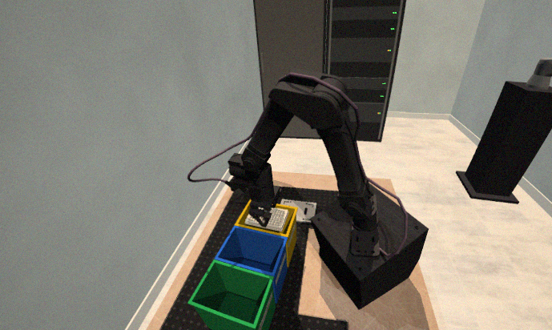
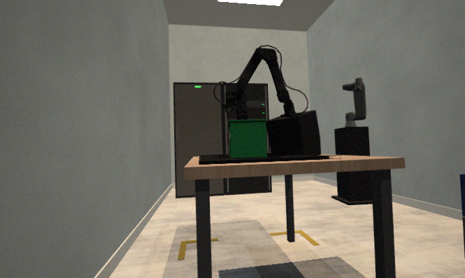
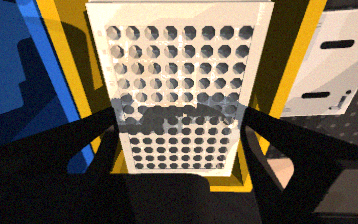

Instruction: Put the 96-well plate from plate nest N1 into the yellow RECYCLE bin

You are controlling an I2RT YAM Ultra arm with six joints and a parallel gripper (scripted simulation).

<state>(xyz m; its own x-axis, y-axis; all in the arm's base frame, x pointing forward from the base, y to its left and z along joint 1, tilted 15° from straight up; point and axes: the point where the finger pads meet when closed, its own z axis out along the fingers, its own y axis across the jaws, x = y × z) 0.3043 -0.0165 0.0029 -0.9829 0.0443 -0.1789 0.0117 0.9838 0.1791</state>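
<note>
Right now my hand is 9 cm above the yellow bin. The rest, counted from my hand: blue bin (1 cm ahead, 13 cm to the left, 9 cm below); white 96-well plate (1 cm below); green bin (1 cm ahead, 26 cm to the left, 9 cm below).
</note>
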